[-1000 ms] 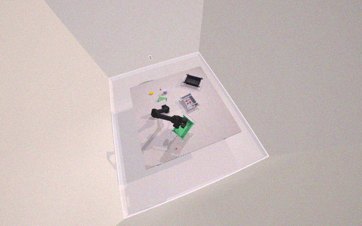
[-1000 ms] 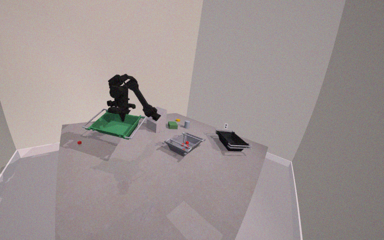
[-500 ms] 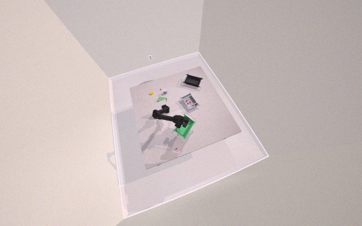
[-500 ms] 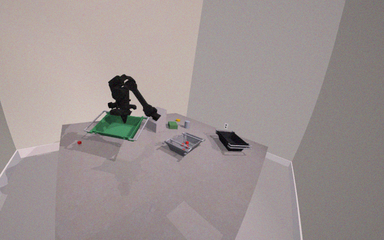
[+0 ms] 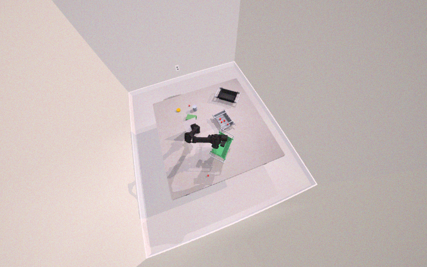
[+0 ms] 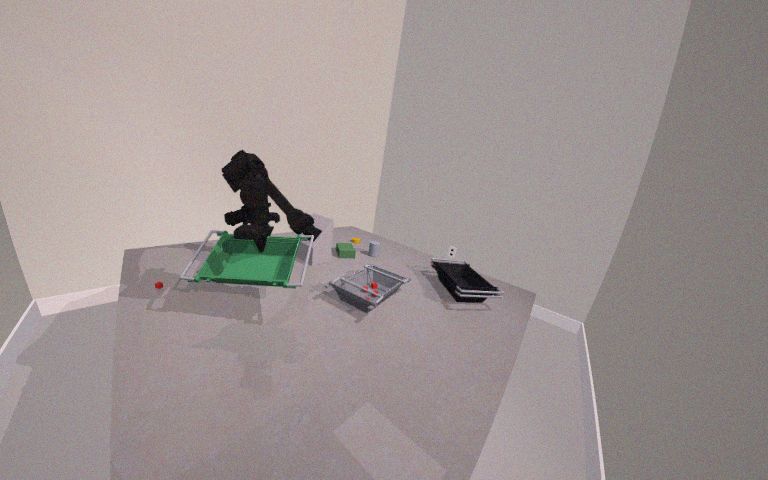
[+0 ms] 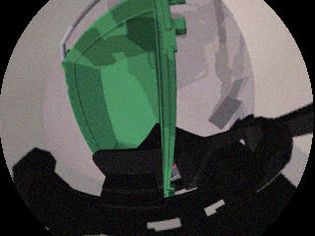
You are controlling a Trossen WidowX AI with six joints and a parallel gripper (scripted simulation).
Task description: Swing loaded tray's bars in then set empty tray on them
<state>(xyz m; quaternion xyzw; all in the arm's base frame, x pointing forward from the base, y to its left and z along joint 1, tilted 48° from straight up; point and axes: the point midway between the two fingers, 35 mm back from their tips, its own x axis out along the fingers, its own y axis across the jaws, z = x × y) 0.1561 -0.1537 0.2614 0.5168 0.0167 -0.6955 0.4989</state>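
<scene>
Now: the green tray 50 mm to the right of my gripper tip, 50 mm ahead of it and 10 mm above it. Also, from my gripper tip: green block 490 mm to the left, 150 mm behind, 120 mm below; then grey cylinder 610 mm to the left, 110 mm below, 60 mm behind; then red block 260 mm to the right, 200 mm behind, 140 mm below.
</scene>
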